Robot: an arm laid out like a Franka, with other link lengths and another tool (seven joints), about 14 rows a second.
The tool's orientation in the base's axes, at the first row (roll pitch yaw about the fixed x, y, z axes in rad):
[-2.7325, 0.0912, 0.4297]
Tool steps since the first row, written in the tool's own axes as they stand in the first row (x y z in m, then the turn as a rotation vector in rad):
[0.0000, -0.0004, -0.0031, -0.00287, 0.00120, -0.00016]
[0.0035, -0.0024, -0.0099, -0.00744, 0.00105, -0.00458]
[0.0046, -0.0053, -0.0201, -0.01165, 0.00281, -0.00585]
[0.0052, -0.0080, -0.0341, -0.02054, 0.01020, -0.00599]
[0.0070, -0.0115, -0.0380, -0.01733, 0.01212, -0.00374]
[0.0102, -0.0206, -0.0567, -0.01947, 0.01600, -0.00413]
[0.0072, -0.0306, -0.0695, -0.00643, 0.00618, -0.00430]
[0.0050, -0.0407, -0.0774, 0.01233, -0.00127, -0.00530]
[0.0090, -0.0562, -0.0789, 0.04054, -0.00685, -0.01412]
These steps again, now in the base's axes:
[0.0006, -0.0007, 0.0030, -0.00214, -0.00226, -0.00007]
[0.0047, 0.0003, 0.0097, -0.00526, -0.00548, 0.00445]
[0.0072, -0.0002, 0.0200, -0.00815, -0.00913, 0.00529]
[0.0102, -0.0022, 0.0339, -0.01358, -0.01914, 0.00330]
[0.0115, 0.0003, 0.0386, -0.01055, -0.01870, 0.00019]
[0.0157, 0.0032, 0.0590, -0.01104, -0.02301, -0.00079]
[0.0126, 0.0063, 0.0750, -0.00262, -0.00932, 0.00207]
[0.0090, 0.0113, 0.0864, 0.01200, 0.00446, 0.00422]
[0.0076, 0.0257, 0.0935, 0.03772, 0.01802, 0.01192]

